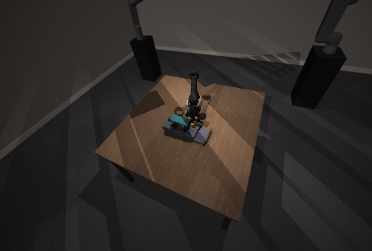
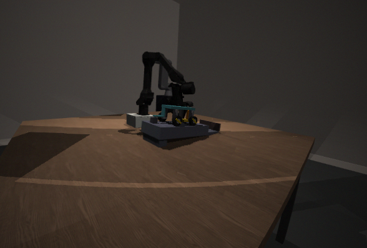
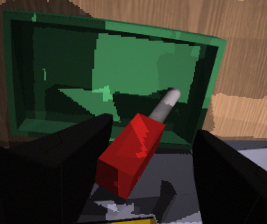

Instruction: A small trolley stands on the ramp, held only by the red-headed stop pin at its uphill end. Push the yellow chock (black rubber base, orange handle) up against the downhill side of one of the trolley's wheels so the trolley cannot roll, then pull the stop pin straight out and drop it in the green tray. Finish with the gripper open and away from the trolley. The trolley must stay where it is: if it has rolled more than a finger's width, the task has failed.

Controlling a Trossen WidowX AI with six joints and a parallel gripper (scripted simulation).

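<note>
My gripper tip is 1 cm above the red-headed stop pin. The rest, counted from my gripper tip: teal trolley 12 cm to the right, 10 cm ahead, 6 cm above; yellow chock 6 cm ahead, 3 cm above, 2 cm to the right; grey ramp 12 cm to the right, 10 cm ahead, 1 cm below.
</note>
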